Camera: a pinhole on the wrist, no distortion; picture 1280 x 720 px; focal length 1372.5 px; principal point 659.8 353.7 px. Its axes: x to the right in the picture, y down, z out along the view. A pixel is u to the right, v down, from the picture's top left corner.
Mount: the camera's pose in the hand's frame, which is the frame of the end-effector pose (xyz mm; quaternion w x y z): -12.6 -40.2 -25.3 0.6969 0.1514 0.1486 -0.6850
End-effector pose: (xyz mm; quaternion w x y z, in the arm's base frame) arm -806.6 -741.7 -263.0 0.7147 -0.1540 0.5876 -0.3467
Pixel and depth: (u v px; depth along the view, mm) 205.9 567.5 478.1
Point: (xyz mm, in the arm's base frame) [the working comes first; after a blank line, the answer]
In the camera's frame: -158.1 74.5 478.1

-381.4 -937.3 -122.9
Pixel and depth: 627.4 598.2 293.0
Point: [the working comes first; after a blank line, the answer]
In the camera's frame: -6.9 52.2 293.0

-621.0 -924.2 -130.8
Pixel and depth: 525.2 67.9 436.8
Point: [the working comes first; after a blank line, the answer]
In the camera's frame: -42.8 -91.0 436.8

-503.1 -874.8 30.9
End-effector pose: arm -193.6 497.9 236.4 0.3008 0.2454 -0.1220 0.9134
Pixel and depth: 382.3 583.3 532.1
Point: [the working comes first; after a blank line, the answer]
In the camera's frame: -107.6 89.0 532.1

41.9 475.0 715.8
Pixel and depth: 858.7 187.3 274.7
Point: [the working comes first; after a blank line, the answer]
In the camera's frame: 39.8 -33.3 274.7

32.3 549.3 403.8
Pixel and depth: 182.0 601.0 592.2
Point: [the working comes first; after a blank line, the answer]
In the camera's frame: -206.2 106.7 592.2

27.0 396.0 800.5
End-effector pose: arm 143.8 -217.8 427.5 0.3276 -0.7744 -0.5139 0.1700
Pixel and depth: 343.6 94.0 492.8
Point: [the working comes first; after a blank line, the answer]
In the camera's frame: -113.5 -93.2 492.8

-280.3 -122.9 175.3
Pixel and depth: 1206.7 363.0 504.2
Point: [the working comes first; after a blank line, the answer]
In the camera's frame: 200.9 3.4 504.2

-364.5 4.5 466.9
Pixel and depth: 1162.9 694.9 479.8
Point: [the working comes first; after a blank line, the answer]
In the camera's frame: 175.9 119.3 479.8

-286.4 96.6 459.7
